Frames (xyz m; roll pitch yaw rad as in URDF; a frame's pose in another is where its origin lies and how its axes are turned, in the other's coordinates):
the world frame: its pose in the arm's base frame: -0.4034 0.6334 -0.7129 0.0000 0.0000 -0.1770
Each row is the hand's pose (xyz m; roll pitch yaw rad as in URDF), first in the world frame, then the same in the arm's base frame.
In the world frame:
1: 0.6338 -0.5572 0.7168 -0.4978 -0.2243 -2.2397
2: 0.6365 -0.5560 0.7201 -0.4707 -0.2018 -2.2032
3: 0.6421 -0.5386 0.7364 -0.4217 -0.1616 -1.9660
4: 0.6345 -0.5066 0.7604 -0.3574 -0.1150 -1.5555
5: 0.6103 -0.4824 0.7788 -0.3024 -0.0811 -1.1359
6: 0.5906 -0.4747 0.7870 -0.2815 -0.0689 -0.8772
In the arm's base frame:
1: 0.1224 -0.0267 0.0039 -0.4978 -0.2243 -2.4167
2: 0.1253 -0.0260 0.0072 -0.4707 -0.2018 -2.3802
3: 0.1338 -0.0098 0.0235 -0.4217 -0.1616 -2.1430
4: 0.1320 0.0230 0.0475 -0.3574 -0.1150 -1.7325
5: 0.1124 0.0511 0.0659 -0.3024 -0.0811 -1.3129
6: 0.0944 0.0621 0.0741 -0.2815 -0.0689 -1.0542

